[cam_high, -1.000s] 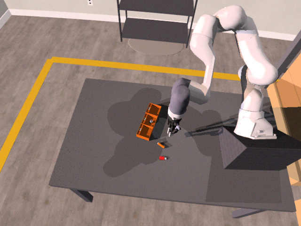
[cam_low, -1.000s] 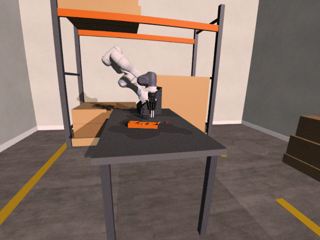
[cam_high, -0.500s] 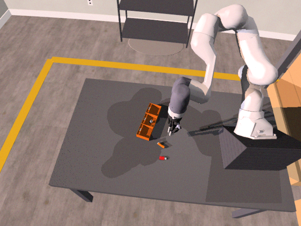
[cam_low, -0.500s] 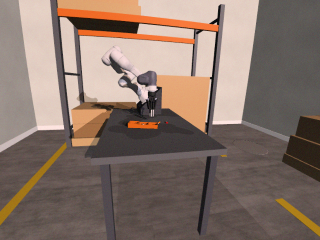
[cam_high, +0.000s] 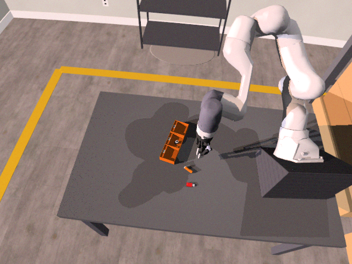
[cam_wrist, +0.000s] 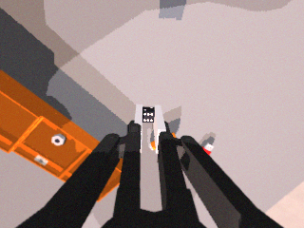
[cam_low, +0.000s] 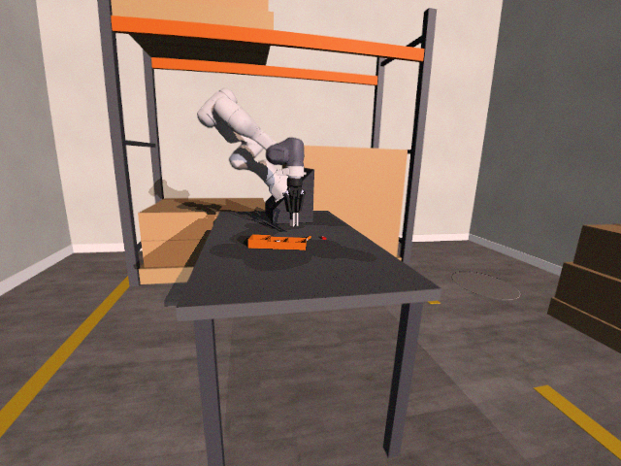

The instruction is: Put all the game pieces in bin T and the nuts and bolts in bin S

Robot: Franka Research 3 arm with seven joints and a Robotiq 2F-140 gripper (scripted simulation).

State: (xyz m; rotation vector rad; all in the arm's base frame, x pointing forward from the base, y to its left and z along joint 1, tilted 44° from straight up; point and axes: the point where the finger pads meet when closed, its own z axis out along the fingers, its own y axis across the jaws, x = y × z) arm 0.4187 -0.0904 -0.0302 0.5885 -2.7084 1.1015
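My gripper is now 3 cm above the black die. From my hand the other things lie so: grey nut (12 cm ahead, 10 cm to the right, 7 cm below); then orange cylinder (9 cm below, 6 cm to the left, 6 cm ahead); then red piece (14 cm to the left, 9 cm below, 4 cm ahead).
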